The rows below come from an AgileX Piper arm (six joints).
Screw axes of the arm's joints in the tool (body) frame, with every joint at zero. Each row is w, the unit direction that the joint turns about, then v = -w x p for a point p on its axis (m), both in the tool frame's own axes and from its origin. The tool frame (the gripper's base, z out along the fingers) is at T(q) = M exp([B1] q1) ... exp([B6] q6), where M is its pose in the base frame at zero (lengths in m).
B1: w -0.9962 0 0.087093 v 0 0.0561 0
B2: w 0 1 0 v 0.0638 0 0.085
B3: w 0 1 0 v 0.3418 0 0.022
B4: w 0 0 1 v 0 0 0
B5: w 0 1 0 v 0.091 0 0
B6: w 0 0 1 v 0 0 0
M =
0.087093 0 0.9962 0.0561
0 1 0 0
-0.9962 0 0.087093 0.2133
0 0 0 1
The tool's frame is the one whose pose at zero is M.
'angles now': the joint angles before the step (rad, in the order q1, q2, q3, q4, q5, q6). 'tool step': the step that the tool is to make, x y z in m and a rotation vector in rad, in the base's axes. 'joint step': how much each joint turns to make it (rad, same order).
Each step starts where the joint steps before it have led.
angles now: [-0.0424, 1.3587, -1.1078, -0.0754, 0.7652, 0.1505]
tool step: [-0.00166, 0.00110, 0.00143, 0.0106, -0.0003, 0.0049]
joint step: [0.0000, -0.0065, 0.0000, 0.0169, 0.0062, -0.0101]
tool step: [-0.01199, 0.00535, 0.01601, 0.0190, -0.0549, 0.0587]
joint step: [0.0000, -0.0591, -0.0001, 0.0762, 0.0038, -0.0874]
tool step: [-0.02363, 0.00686, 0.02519, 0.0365, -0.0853, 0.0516]
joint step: [0.0000, -0.1012, 0.0001, 0.0898, 0.0207, -0.0739]
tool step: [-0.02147, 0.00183, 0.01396, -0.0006, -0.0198, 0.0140]
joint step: [0.0000, -0.0742, -0.0001, 0.0081, 0.0556, -0.0107]
